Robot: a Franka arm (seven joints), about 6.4 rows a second.
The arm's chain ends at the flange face. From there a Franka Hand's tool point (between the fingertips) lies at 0.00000 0.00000 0.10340 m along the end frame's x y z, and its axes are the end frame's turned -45 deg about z.
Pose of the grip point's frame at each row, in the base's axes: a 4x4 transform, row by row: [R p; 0 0 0 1], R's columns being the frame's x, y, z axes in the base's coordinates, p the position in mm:
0.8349 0.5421 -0.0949 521.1; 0.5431 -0.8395 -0.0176 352.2; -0.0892 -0.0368 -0.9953 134.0; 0 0 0 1
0.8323 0.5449 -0.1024 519.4; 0.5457 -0.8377 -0.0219 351.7; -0.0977 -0.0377 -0.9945 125.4; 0 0 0 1
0.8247 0.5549 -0.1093 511.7; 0.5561 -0.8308 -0.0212 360.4; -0.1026 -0.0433 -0.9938 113.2; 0 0 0 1
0.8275 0.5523 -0.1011 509.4; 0.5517 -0.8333 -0.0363 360.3; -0.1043 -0.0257 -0.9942 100.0; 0 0 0 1
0.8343 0.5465 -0.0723 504.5; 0.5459 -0.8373 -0.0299 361.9; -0.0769 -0.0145 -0.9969 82.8; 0 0 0 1
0.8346 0.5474 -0.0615 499.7; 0.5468 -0.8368 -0.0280 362.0; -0.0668 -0.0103 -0.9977 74.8; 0 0 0 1
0.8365 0.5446 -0.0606 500.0; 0.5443 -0.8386 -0.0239 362.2; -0.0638 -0.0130 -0.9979 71.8; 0 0 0 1
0.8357 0.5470 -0.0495 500.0; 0.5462 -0.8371 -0.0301 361.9; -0.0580 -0.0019 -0.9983 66.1; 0 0 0 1
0.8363 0.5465 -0.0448 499.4; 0.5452 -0.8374 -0.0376 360.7; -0.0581 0.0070 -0.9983 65.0; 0 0 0 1
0.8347 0.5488 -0.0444 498.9; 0.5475 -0.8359 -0.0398 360.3; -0.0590 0.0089 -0.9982 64.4; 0 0 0 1
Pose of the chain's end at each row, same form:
0.9737 -0.2070 -0.0949 530.9; -0.2096 -0.9776 -0.0176 354.0; -0.0891 0.0371 -0.9953 236.9; 0 0 0 1
0.9738 -0.2032 -0.1024 530.0; -0.2065 -0.9782 -0.0219 354.0; -0.0957 0.0424 -0.9945 228.2; 0 0 0 1
0.9755 -0.1908 -0.1093 523.0; -0.1942 -0.9807 -0.0212 362.6; -0.1032 0.0419 -0.9938 216.0; 0 0 0 1
0.9757 -0.1946 -0.1011 519.9; -0.1991 -0.9793 -0.0363 364.1; -0.0919 0.0556 -0.9942 202.8; 0 0 0 1
0.9764 -0.2035 -0.0723 512.0; -0.2061 -0.9781 -0.0299 365.0; -0.0646 0.0441 -0.9969 185.9; 0 0 0 1
0.9772 -0.2031 -0.0615 506.1; -0.2051 -0.9784 -0.0280 364.9; -0.0545 0.0400 -0.9977 178.0; 0 0 0 1
0.9766 -0.2064 -0.0606 506.3; -0.2081 -0.9779 -0.0239 364.7; -0.0543 0.0359 -0.9979 175.0; 0 0 0 1
0.9777 -0.2041 -0.0495 505.1; -0.2057 -0.9781 -0.0301 365.0; -0.0424 0.0397 -0.9983 169.3; 0 0 0 1
0.9778 -0.2049 -0.0448 504.0; -0.2066 -0.9776 -0.0376 364.6; -0.0361 0.0460 -0.9983 168.2; 0 0 0 1
0.9783 -0.2022 -0.0444 503.5; -0.2039 -0.9782 -0.0398 364.4; -0.0354 0.0480 -0.9982 167.6; 0 0 0 1

